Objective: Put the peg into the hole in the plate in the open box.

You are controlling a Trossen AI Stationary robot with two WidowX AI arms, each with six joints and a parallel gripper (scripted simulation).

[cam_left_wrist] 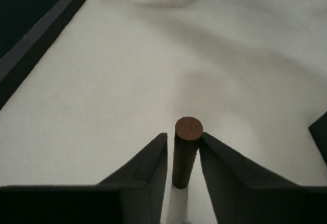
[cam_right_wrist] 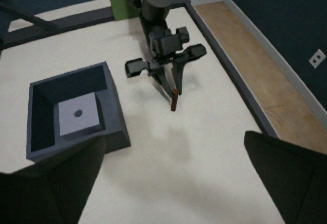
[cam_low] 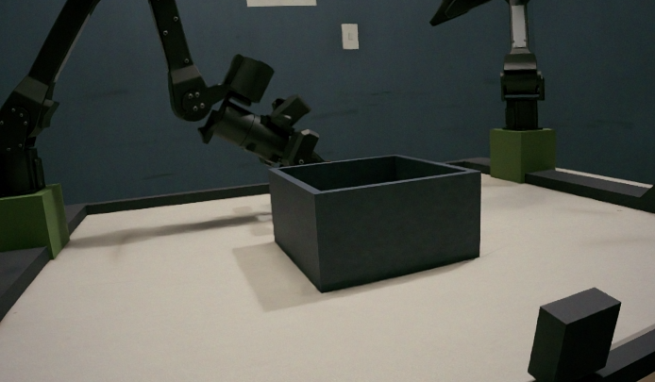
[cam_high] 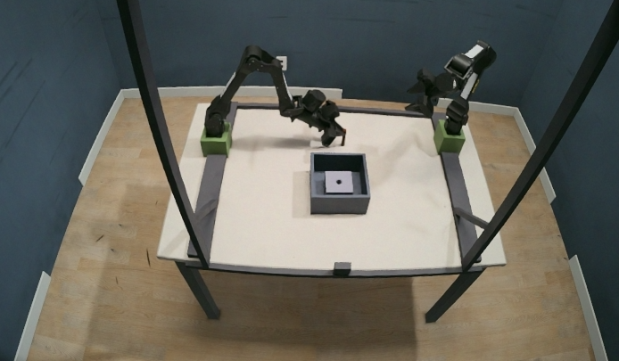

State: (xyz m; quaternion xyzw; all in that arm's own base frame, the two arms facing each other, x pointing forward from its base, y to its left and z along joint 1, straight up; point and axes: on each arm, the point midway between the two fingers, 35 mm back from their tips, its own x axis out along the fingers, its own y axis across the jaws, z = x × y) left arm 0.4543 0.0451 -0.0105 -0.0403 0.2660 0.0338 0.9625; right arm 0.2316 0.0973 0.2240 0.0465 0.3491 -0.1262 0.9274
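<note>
The brown peg is 40 mm below my left hand and 30 mm to the right of it. From my left hand the other things lie so: grey plate: 230 mm behind, 40 mm below, 20 mm to the left; then box: 230 mm behind, 50 mm below, 20 mm to the left.
</note>
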